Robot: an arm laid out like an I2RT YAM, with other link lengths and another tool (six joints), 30 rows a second.
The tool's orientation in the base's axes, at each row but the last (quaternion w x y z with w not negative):
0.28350 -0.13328 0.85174 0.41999
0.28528 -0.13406 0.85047 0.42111
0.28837 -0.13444 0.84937 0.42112
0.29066 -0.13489 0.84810 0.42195
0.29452 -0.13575 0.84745 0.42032
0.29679 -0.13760 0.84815 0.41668
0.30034 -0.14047 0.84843 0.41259
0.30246 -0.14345 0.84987 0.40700
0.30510 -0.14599 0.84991 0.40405
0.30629 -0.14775 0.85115 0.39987
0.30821 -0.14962 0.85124 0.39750
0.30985 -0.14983 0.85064 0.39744
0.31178 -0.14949 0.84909 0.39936
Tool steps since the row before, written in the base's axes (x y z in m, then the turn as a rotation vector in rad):
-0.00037 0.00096 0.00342 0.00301 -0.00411 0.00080
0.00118 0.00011 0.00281 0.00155 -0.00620 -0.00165
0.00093 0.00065 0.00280 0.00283 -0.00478 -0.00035
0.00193 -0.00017 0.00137 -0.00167 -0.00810 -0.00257
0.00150 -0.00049 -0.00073 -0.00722 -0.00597 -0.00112
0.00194 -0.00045 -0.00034 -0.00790 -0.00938 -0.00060
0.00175 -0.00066 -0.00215 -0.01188 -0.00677 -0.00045
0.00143 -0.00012 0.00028 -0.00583 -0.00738 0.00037
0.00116 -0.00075 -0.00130 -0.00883 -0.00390 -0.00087
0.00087 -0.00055 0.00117 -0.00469 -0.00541 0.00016
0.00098 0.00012 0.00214 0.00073 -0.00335 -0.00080
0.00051 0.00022 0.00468 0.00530 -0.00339 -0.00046
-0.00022 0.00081 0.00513 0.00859 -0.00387 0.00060
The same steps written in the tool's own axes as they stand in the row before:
-0.00173 0.00295 -0.00104 -0.00294 -0.00340 -0.00252
-0.00262 0.00131 -0.00083 -0.00033 -0.00556 -0.00354
-0.00242 0.00174 -0.00048 -0.00212 -0.00447 -0.00256
-0.00237 -0.00015 -0.00005 0.00275 -0.00577 -0.00585
-0.00075 -0.00148 0.00053 0.00628 -0.00090 -0.00698
-0.00132 -0.00142 0.00056 0.00645 -0.00234 -0.01018
-0.00003 -0.00258 0.00120 0.00949 0.00130 -0.00977
-0.00129 -0.00061 0.00034 0.00427 -0.00155 -0.00824
-0.00007 -0.00182 0.00052 0.00737 0.00139 -0.00614
-0.00141 -0.00009 -0.00065 0.00354 -0.00102 -0.00614
-0.00213 0.00084 -0.00057 -0.00001 -0.00297 -0.00188
-0.00342 0.00261 -0.00193 -0.00372 -0.00509 -0.00022
-0.00317 0.00363 -0.00196 -0.00691 -0.00643 0.00025

